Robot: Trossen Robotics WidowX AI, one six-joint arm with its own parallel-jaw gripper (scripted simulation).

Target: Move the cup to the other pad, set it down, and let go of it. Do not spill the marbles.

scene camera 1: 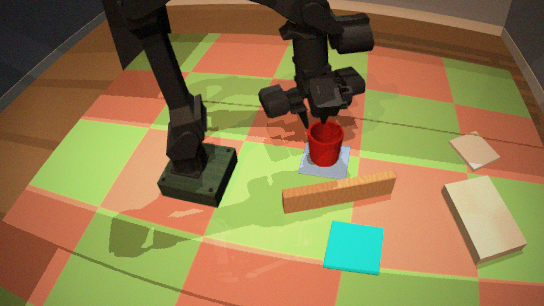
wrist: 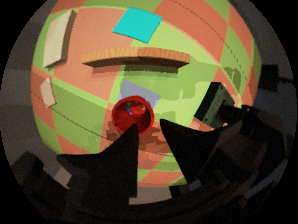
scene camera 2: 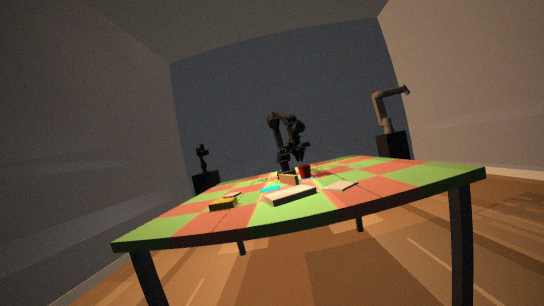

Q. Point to a wooden bar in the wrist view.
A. At 165, 57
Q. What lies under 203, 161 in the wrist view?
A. The gripper.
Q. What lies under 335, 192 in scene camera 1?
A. A wooden bar.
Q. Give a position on a cyan pad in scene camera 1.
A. At 357, 248
